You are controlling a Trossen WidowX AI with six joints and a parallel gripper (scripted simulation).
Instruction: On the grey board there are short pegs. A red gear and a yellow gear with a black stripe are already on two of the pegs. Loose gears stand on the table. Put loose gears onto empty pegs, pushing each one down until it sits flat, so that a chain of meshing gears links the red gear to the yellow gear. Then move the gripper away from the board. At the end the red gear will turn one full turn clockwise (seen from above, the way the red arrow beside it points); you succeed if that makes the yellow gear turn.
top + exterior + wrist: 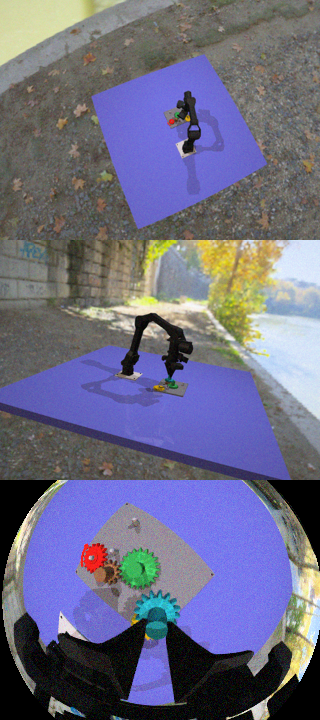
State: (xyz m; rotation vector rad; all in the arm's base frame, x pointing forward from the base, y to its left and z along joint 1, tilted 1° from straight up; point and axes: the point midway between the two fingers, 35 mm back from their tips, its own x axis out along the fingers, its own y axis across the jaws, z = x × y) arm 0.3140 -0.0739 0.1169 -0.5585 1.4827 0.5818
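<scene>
My gripper tip is 1 cm above the teal gear. Round my gripper tip: green gear 1 cm ahead, 5 cm to the left, 6 cm below; yellow gear 5 cm behind, 3 cm to the right, 7 cm below; brown gear 3 cm behind, 8 cm to the left, 6 cm below.
</scene>
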